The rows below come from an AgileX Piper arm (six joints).
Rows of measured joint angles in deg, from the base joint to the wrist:
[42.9 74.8 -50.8 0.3 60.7 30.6]
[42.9 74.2 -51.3 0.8 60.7 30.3]
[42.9 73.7 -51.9 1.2 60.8 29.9]
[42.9 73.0 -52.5 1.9 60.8 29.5]
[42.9 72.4 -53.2 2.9 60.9 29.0]
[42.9 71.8 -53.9 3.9 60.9 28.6]
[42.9 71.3 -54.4 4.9 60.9 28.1]
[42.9 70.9 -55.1 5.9 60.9 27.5]
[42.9 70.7 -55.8 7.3 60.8 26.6]
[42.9 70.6 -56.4 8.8 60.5 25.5]
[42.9 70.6 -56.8 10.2 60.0 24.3]
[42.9 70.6 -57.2 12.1 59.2 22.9]
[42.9 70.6 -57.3 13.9 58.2 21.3]
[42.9 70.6 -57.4 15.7 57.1 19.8]
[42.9 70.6 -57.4 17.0 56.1 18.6]
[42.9 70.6 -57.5 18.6 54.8 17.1]
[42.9 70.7 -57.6 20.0 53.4 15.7]
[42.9 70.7 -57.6 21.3 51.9 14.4]
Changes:
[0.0 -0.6 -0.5 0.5 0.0 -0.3]
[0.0 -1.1 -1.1 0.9 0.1 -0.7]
[0.0 -1.8 -1.7 1.6 0.1 -1.1]
[0.0 -2.4 -2.4 2.6 0.2 -1.6]
[0.0 -3.0 -3.1 3.6 0.2 -2.0]
[0.0 -3.5 -3.6 4.6 0.2 -2.5]
[0.0 -3.9 -4.3 5.6 0.2 -3.1]
[0.0 -4.1 -5.0 7.0 0.1 -4.0]
[0.0 -4.2 -5.6 8.5 -0.2 -5.1]
[0.0 -4.2 -6.0 9.9 -0.7 -6.3]
[0.0 -4.2 -6.4 11.8 -1.5 -7.7]
[0.0 -4.2 -6.5 13.6 -2.5 -9.3]
[0.0 -4.2 -6.6 15.4 -3.6 -10.8]
[0.0 -4.2 -6.6 16.7 -4.6 -12.0]
[0.0 -4.2 -6.7 18.3 -5.9 -13.5]
[0.0 -4.1 -6.8 19.7 -7.3 -14.9]
[0.0 -4.1 -6.8 21.0 -8.8 -16.2]

